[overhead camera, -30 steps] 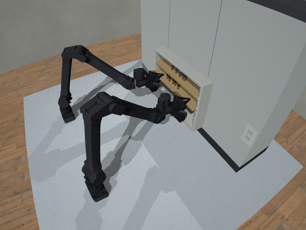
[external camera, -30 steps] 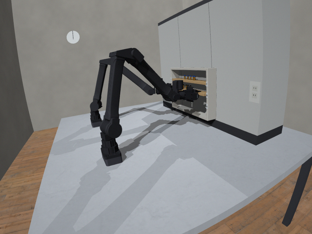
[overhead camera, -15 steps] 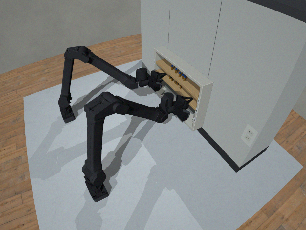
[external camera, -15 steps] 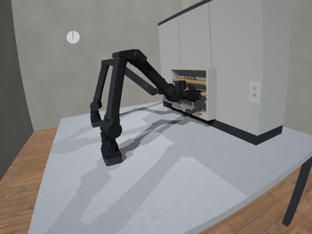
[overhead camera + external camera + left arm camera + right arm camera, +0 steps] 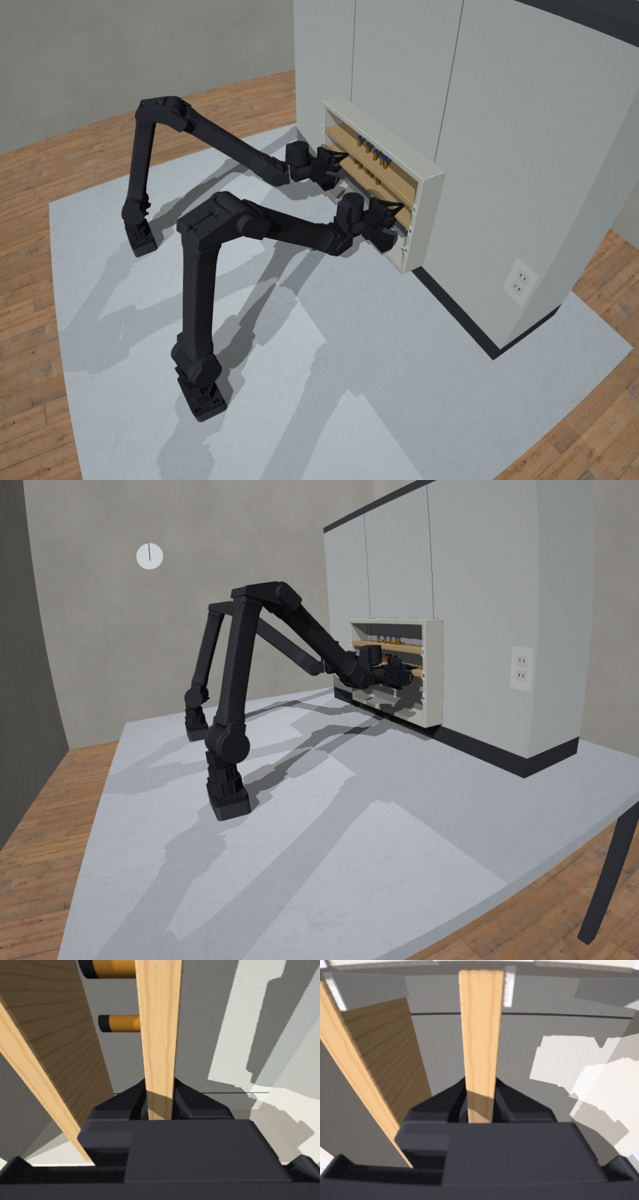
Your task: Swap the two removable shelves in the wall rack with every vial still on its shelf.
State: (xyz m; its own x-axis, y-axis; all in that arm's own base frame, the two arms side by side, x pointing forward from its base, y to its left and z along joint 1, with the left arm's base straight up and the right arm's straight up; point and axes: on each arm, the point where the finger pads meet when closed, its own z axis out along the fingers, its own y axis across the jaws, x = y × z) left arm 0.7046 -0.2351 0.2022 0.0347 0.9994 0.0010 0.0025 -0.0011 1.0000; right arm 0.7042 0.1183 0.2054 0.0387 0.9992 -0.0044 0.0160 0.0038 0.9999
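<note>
Now: the wall rack 150 mm to the right of my left hand. The rest, counted from my left hand: wall: 190 mm ahead, 160 mm to the right, 210 mm above.
</note>
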